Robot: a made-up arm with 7 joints.
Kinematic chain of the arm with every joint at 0, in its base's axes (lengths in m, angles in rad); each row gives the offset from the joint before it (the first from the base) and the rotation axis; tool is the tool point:
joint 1: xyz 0 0 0.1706 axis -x
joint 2: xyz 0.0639 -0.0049 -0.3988 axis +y
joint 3: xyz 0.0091 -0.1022 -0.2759 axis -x
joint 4: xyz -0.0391 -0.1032 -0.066 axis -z
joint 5: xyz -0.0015 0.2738 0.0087 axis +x
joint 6: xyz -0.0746 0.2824 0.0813 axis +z
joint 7: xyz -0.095 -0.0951 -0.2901 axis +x
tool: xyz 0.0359 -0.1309 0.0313
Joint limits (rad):
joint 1: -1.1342..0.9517
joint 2: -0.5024..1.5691
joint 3: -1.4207..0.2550
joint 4: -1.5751..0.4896
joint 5: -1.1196..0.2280
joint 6: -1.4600..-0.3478
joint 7: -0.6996..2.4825
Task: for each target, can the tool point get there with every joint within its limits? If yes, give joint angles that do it. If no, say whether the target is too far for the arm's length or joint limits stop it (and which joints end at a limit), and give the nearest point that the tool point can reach.
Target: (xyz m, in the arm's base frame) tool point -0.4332 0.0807 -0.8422
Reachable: yes | joints 0.1338 -0.0922 -1.1124 -1.0329 -0.1938 -1.0285 1.0965
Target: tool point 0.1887 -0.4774 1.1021
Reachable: no: joint limits stop it (at a limit: joint 2, joint 3, joint 4, joint 5, joint 6) | nearest point -0.2358 -0.2656 0.6887 | short by 0.629 m
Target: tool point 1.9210 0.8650 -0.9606
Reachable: no: too far | nearest point 0.5788 0.6311 -0.6547 | short by 1.396 m
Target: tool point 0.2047 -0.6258 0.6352
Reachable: no: joint limits stop it (at a limit: joint 2, joint 3, joint 4, joint 5, joint 6) | nearest point -0.2072 -0.4388 0.4964 | short by 0.473 m
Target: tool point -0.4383 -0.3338 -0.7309
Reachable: yes | joints 0.4242 0.0541 -0.4959 -0.6561 -0.8967 -1.2899 -0.4565
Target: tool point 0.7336 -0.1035 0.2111
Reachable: no: joint limits stop it (at a limit: joint 1, joint 2, joint 3, joint 5, joint 6) | nearest point 0.3047 -0.1086 0.0135 | short by 0.472 m
